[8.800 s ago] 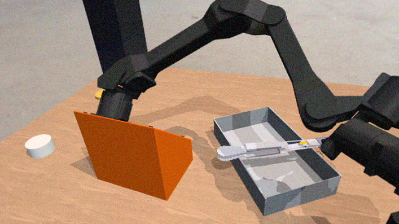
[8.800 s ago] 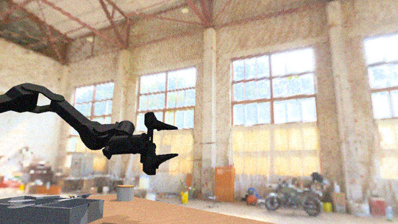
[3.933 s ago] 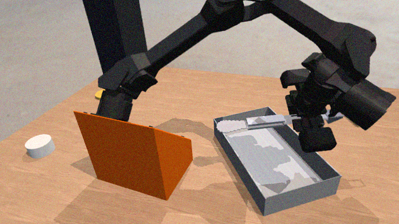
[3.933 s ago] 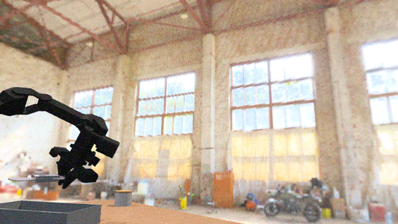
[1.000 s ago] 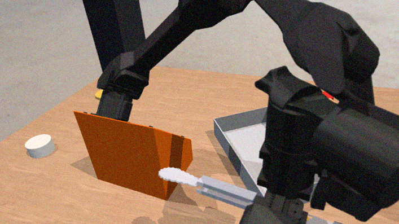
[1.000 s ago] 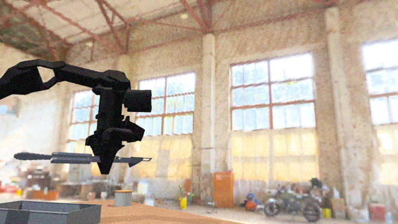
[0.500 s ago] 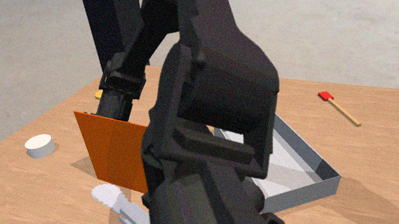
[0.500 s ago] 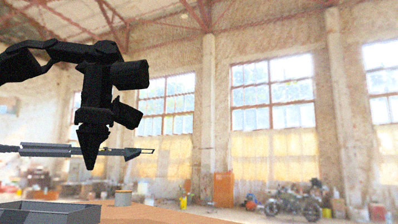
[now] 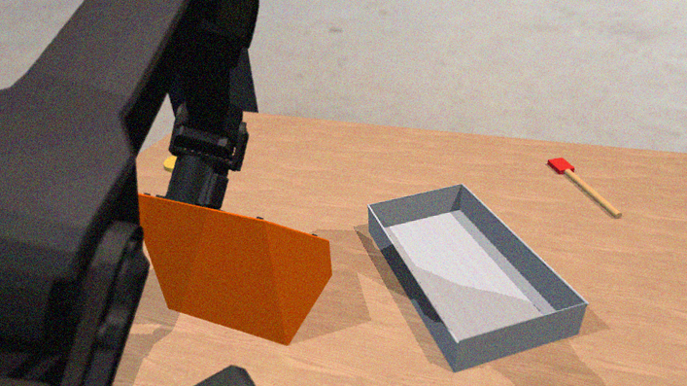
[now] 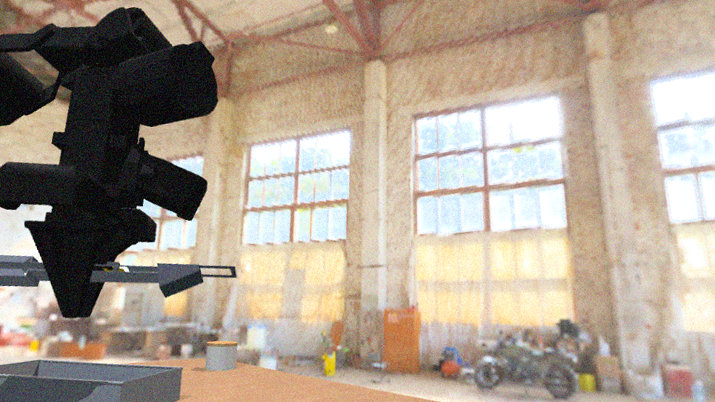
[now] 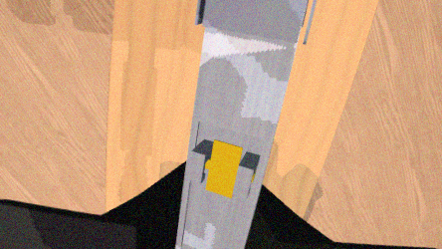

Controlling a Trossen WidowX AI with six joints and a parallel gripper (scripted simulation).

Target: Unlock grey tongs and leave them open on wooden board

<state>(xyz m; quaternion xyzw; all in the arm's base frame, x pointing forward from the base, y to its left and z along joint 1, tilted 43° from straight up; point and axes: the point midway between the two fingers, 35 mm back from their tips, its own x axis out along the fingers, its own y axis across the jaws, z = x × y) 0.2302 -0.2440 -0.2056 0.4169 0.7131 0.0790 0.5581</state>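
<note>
Right now my gripper tip is 2 cm short of the yellow lock piece, 1 cm to the left of it and 4 cm below it. From my gripper tip the other things lie so: grey roasting tin: 8 cm ahead, 50 cm to the left, 13 cm below; white puck: 52 cm behind, 31 cm to the left, 14 cm below; wooden board: 1 cm behind, 1 cm to the right, 15 cm below.
</note>
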